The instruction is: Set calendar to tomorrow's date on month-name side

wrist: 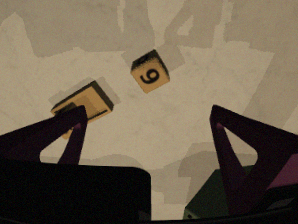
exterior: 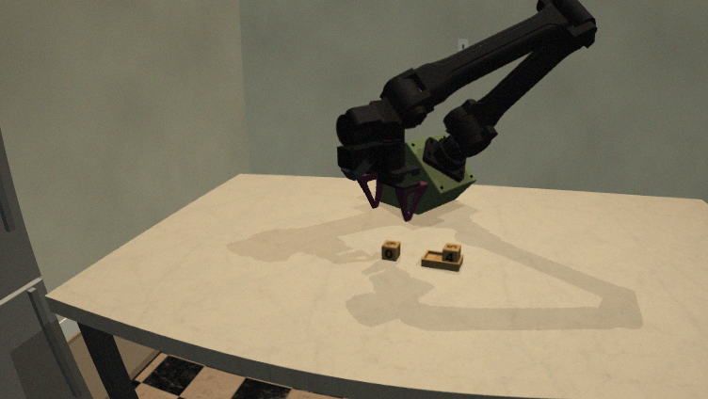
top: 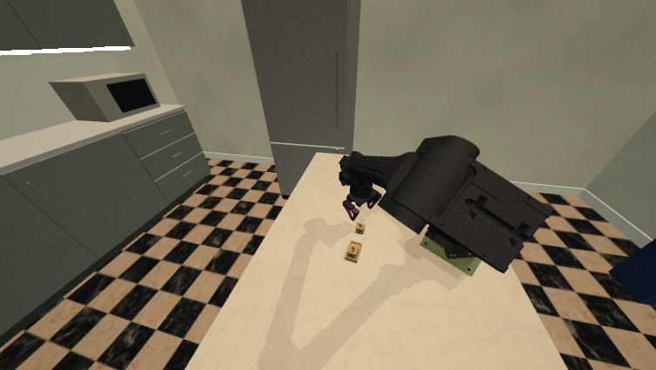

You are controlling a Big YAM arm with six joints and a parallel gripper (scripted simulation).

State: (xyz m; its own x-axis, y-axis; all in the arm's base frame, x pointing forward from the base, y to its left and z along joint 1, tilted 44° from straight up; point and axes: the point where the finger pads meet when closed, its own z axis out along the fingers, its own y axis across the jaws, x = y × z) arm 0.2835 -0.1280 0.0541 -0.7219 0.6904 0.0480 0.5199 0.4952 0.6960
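The cube is 90 mm below my hand. The rest, counted from my hand: wooden tray 10 mm ahead, 110 mm to the left, 100 mm below.
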